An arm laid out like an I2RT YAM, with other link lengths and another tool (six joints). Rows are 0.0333 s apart.
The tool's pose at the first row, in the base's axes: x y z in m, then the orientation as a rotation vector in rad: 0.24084 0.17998 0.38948 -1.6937 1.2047 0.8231
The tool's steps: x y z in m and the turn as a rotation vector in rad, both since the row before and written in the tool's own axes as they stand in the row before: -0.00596 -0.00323 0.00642 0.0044 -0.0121 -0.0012; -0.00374 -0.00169 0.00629 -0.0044 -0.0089 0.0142; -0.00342 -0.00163 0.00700 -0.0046 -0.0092 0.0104; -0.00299 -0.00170 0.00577 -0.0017 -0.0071 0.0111; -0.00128 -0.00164 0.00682 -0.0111 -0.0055 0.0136; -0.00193 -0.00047 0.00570 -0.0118 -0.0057 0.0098; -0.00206 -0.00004 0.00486 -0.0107 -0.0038 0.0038; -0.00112 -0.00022 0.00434 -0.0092 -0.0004 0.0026; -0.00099 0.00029 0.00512 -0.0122 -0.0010 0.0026; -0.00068 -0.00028 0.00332 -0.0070 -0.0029 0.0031; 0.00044 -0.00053 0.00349 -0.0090 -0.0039 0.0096
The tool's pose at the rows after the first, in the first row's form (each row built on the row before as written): 0.24188 0.18855 0.39303 -1.6835 1.1964 0.8283; 0.24215 0.19594 0.39436 -1.6750 1.2025 0.8468; 0.24245 0.20385 0.39517 -1.6682 1.2048 0.8634; 0.24298 0.21048 0.39612 -1.6599 1.2099 0.8767; 0.24390 0.21749 0.39517 -1.6588 1.2159 0.8973; 0.24352 0.22351 0.39495 -1.6599 1.2180 0.9163; 0.24270 0.22872 0.39507 -1.6641 1.2160 0.9294; 0.24228 0.23316 0.39457 -1.6699 1.2156 0.9382; 0.24130 0.23819 0.39356 -1.6776 1.2139 0.9497; 0.24107 0.24154 0.39303 -1.6797 1.2129 0.9590; 0.24131 0.24473 0.39147 -1.6797 1.2168 0.9745
